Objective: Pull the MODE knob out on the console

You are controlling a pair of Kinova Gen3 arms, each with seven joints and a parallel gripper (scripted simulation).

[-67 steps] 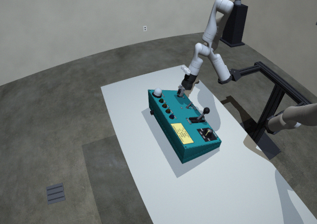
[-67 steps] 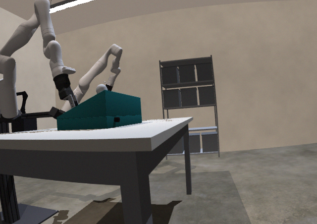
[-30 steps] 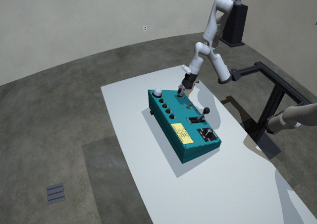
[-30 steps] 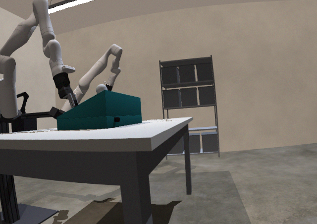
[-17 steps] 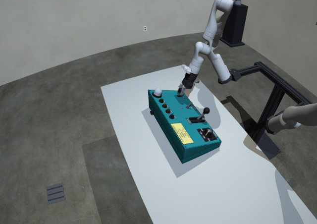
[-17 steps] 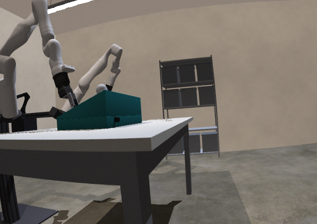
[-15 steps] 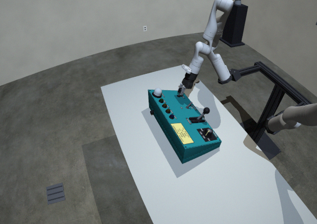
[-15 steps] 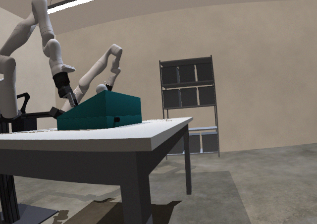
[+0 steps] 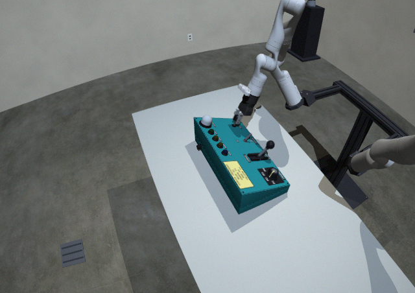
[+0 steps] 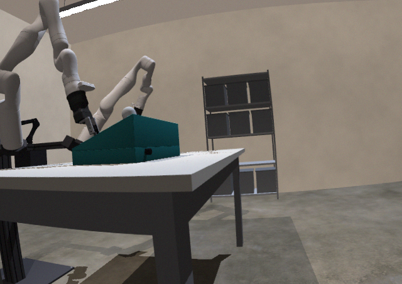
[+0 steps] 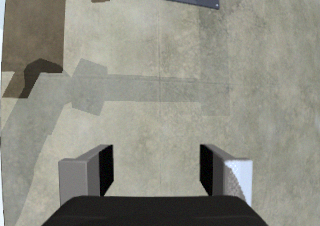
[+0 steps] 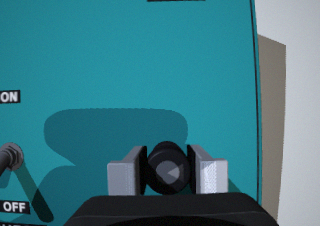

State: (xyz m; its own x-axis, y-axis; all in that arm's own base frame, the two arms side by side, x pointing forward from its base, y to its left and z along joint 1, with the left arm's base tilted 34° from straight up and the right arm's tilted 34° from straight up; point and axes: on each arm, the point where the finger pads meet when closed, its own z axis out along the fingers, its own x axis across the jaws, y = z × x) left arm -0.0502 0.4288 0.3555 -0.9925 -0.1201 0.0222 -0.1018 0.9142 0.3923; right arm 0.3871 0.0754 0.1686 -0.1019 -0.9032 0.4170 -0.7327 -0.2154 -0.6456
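Now: the black mode knob 20 mm below my right hand. Also, from my right hand: ball-topped lever 240 mm to the left, 20 mm below; program selector 30 mm ahead, 360 mm to the left, 30 mm below; toggle switch 10 mm ahead, 120 mm to the left, 30 mm below.
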